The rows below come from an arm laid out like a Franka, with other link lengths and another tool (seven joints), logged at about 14 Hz.
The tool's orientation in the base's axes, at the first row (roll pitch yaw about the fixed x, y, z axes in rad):
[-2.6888 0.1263 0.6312]
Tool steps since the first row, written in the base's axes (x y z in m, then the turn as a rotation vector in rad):
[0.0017 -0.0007 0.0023 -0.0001 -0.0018 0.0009]
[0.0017 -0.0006 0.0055 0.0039 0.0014 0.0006]
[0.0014 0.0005 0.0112 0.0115 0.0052 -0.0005]
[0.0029 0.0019 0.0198 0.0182 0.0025 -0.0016]
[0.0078 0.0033 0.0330 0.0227 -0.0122 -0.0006]
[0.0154 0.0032 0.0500 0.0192 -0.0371 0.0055]
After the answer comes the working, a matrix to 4 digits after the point.
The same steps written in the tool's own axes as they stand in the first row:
[0.0007 0.0004 -0.0028 -0.0012 0.0009 -0.0013]
[0.0003 -0.0011 -0.0057 0.0039 0.0006 -0.0015]
[0.0000 -0.0046 -0.0103 0.0123 0.0019 -0.0021]
[0.0009 -0.0086 -0.0181 0.0162 0.0076 -0.0042]
[0.0040 -0.0130 -0.0312 0.0111 0.0205 -0.0109]
[0.0079 -0.0166 -0.0491 -0.0070 0.0351 -0.0222]

The tool's axes in the first row as the columns of a matrix, in the base's axes (rounded; the answer above uses it unrounded):
[0.8009 0.4862 -0.3496]
[0.5854 -0.7585 0.2863]
[-0.1260 -0.4340 -0.8921]

